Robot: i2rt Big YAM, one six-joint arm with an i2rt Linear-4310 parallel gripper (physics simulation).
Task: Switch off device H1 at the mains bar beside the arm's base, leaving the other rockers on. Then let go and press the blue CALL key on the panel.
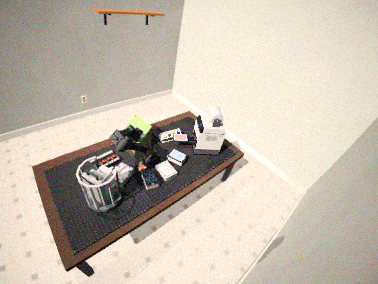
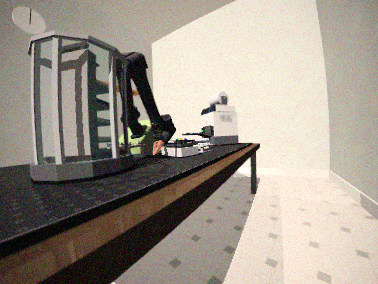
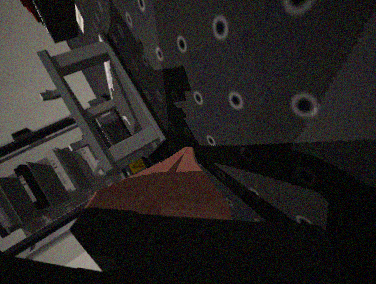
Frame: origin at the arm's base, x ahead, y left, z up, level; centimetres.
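Seen in the pictures: gripper, fingertip midpoint: [image 1: 138, 170] [image 2: 153, 154] [image 3: 189, 154]; arm's base, link origin: [image 1: 136, 134] [image 2: 139, 132].
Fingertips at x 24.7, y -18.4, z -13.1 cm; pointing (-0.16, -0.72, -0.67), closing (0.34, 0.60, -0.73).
Note:
Pixels of each thing's top centre, then the offset from my fingertips to it. "*": a spot on its surface instead.
- mains bar, surface spot: [image 1: 107, 159] * dx -23.2, dy -14.3, dz +4.5 cm
- panel, top centre: [image 1: 170, 131] dx -11.9, dy +51.2, dz +8.1 cm
- carousel, top centre: [image 2: 83, 54] [image 1: 96, 168] dx +2.8, dy -34.7, dz +33.2 cm
- dark-topped box, top centre: [image 1: 150, 176] dx +15.0, dy -0.6, dz +6.6 cm
- white box, top centre: [image 1: 166, 168] dx +16.6, dy +16.6, dz +4.0 cm
- blue-topped box, top centre: [image 1: 177, 154] dx +13.4, dy +33.8, dz +6.6 cm
- white machine, top centre: [image 1: 215, 109] [image 2: 216, 93] dx +20.8, dy +67.9, dz +45.3 cm
- grey open frame, surface spot: [image 3: 137, 142] * dx -1.6, dy -5.2, dz +2.2 cm
The mains bar [image 1: 107, 159] lies beside the arm's base, behind the glass-sided carousel; several red rockers show on it. Its device labels and the rocker positions are too small to read. The panel [image 1: 167, 137] lies toward the back of the table, with small coloured keys; its blue key [image 1: 179, 133] is partly crowded by a pink-topped piece. My gripper [image 1: 142, 166] [image 2: 157, 148] [image 3: 189, 154] is shut and empty, its orange fingertips together and pointing low over the mat, between the carousel and the white boxes. It is apart from both the mains bar and the panel.
The carousel [image 1: 100, 195] [image 2: 75, 170] stands near the base. A dark-topped box [image 1: 150, 179], a white box [image 1: 166, 170] and a blue-topped box [image 1: 177, 156] lie near the gripper. A white machine [image 1: 209, 142] [image 2: 224, 125] stands at the far end. A grey open frame [image 3: 137, 142] is close to the fingertips.

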